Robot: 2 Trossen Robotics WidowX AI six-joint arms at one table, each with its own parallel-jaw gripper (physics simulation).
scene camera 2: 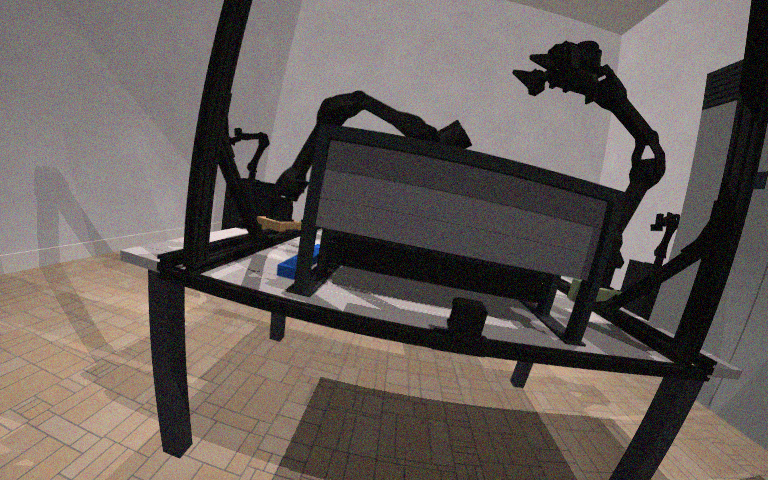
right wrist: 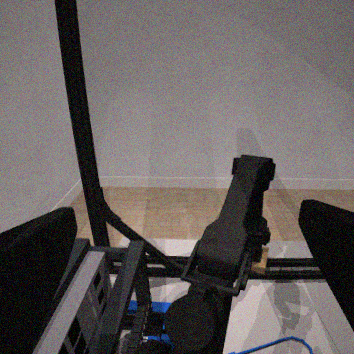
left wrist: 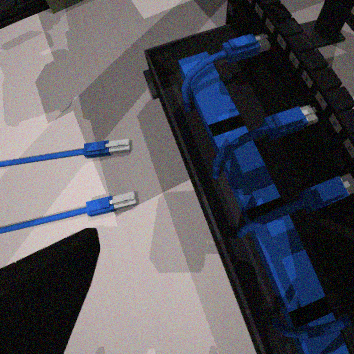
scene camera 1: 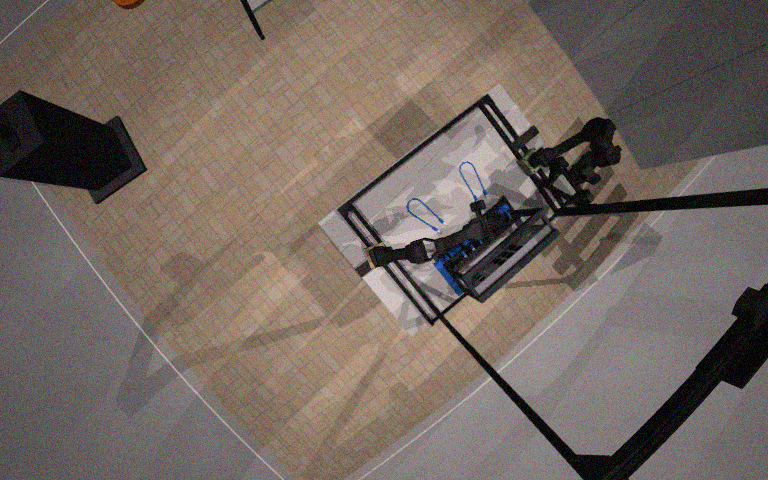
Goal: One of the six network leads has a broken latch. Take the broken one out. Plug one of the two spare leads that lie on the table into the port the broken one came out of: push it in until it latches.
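Places are measured from the left arm's base along level axes (x ahead, y left, z up), in millimetres.
Where they show: left gripper, between the fingertips: [left wrist: 205, 235]; right gripper, between the fingertips: [scene camera 2: 520, 64] [right wrist: 188, 215] [scene camera 1: 554, 198]; left arm's base, origin of its link: [scene camera 2: 279, 219] [right wrist: 250, 253] [scene camera 1: 376, 255]; right arm's base, origin of its link: [scene camera 1: 534, 160].
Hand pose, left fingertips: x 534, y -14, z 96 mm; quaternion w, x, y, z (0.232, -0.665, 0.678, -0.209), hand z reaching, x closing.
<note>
Each offset is from my left fingertips to the top centre of the thing. "spot": to the spot under its first point. Level surfaces: height alone.
Two blue spare leads @(spot: dx -268, dy +103, dz -137 mm) [scene camera 1: 421, 212] @(spot: dx +100, dy +185, dz -138 mm) [scene camera 1: 473, 180] lie looped on the table @(dz -142 mm) [scene camera 1: 449, 143]. The plugs of one of them [left wrist: 109, 147] [left wrist: 112, 203] point at the rack's black cable tray @(spot: dx +72, dy +1, dz -120 mm) [left wrist: 197, 168]. Three plugged blue leads @(dx +149, dy -48, dz -47 mm) [left wrist: 246, 43] [left wrist: 293, 117] [left wrist: 333, 186] show in the left wrist view, running into the port row. I cannot tell which latch is broken. My left gripper [scene camera 1: 494, 215] is open and empty above the tray; one finger [left wrist: 46, 291] shows. My right gripper [scene camera 2: 523, 66] [right wrist: 188, 215] is open and empty, held high at the table's far end.
The rack @(dx -1, dy -136, dz +120 mm) [scene camera 1: 511, 259] [scene camera 2: 454, 210] [right wrist: 70, 309] stands along one table edge, its grey panel hiding the ports from scene camera 2. A black frame post [scene camera 2: 206, 143] [right wrist: 79, 123] rises at the table's corner. The left arm [right wrist: 232, 239] reaches across the table.
</note>
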